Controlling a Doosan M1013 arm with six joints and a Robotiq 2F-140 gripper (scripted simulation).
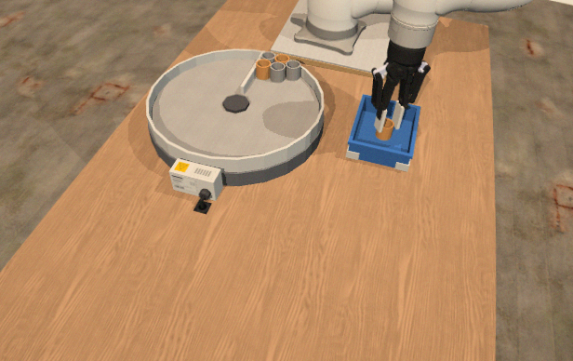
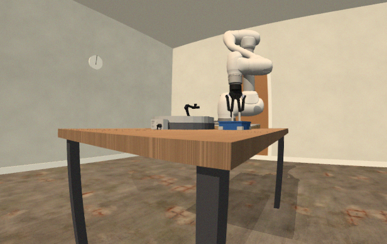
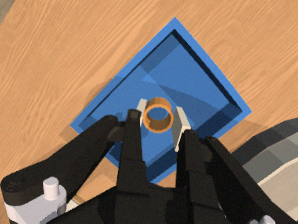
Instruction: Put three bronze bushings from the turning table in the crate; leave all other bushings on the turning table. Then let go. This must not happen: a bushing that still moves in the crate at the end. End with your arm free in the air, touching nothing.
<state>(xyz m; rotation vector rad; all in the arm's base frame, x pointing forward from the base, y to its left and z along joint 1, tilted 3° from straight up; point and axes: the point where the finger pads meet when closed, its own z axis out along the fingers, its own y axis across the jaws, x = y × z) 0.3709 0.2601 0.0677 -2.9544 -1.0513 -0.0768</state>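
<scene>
Right now the crate is 50 mm below my hand. From my hand the other things lie so: round grey turning table: 80 mm ahead, 350 mm to the right, 20 mm below.
</scene>
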